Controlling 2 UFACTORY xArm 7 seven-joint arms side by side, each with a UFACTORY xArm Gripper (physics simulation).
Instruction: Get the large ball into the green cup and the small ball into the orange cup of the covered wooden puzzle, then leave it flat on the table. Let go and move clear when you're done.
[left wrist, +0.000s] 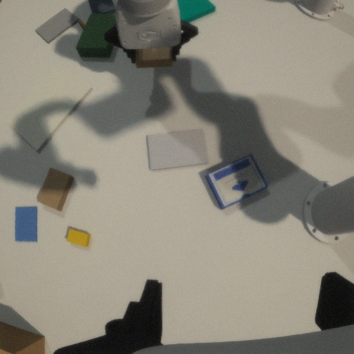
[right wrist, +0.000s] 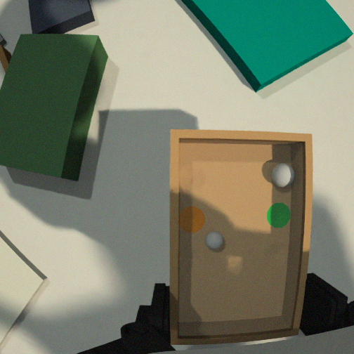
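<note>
The wooden puzzle (left wrist: 154, 63) (right wrist: 175, 240) is a shallow walled tray, held above the table. In the right wrist view the large ball (right wrist: 283, 175) is near the far right corner, beyond the green cup (right wrist: 278, 215) and apart from it. The small ball (right wrist: 214, 240) is on the floor, nearer the gripper and slightly right of the orange cup (right wrist: 192, 219). Both balls are outside the cups. My right gripper (left wrist: 153, 55) (right wrist: 236, 305) is shut on the puzzle's long sides. My left gripper (left wrist: 244, 304) is open and empty, high above the table.
A dark green block (left wrist: 96, 36) (right wrist: 45, 105) and a teal block (left wrist: 197, 9) (right wrist: 270, 37) lie near the puzzle. A grey panel (left wrist: 177, 150), blue-white box (left wrist: 237, 182), brown block (left wrist: 56, 189), blue rectangle (left wrist: 26, 224) and yellow block (left wrist: 78, 237) lie on the table.
</note>
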